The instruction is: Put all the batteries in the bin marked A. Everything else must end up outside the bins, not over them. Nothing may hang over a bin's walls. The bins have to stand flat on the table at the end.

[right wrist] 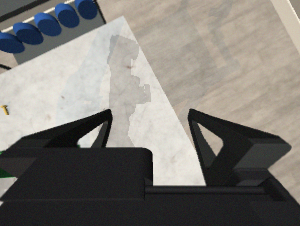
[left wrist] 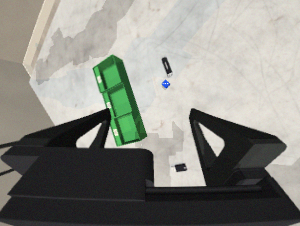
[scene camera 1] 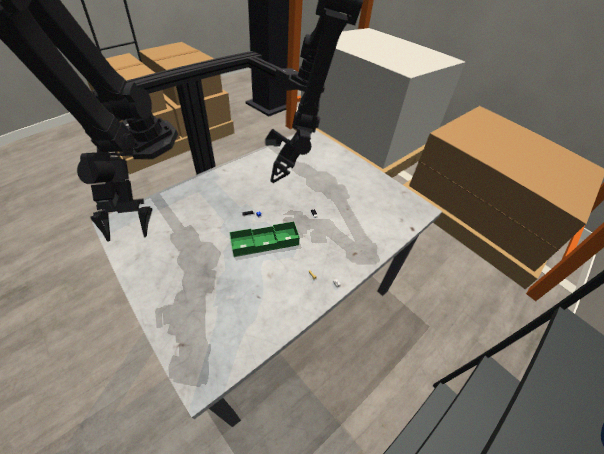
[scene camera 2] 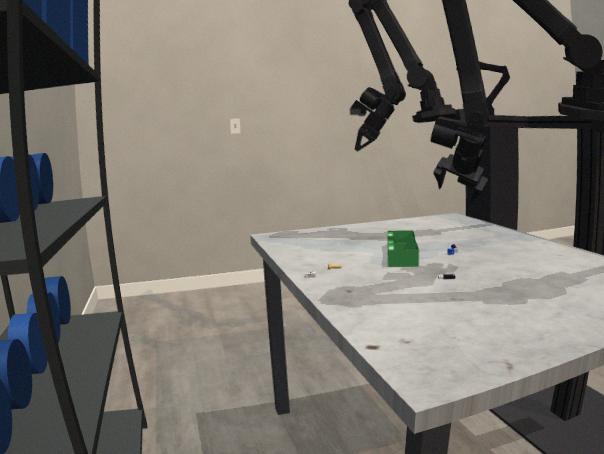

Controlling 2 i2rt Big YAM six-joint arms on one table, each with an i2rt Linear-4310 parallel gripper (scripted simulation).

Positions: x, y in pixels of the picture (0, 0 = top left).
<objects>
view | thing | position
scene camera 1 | my right gripper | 127, 239
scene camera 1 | green three-compartment bin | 284, 235
</objects>
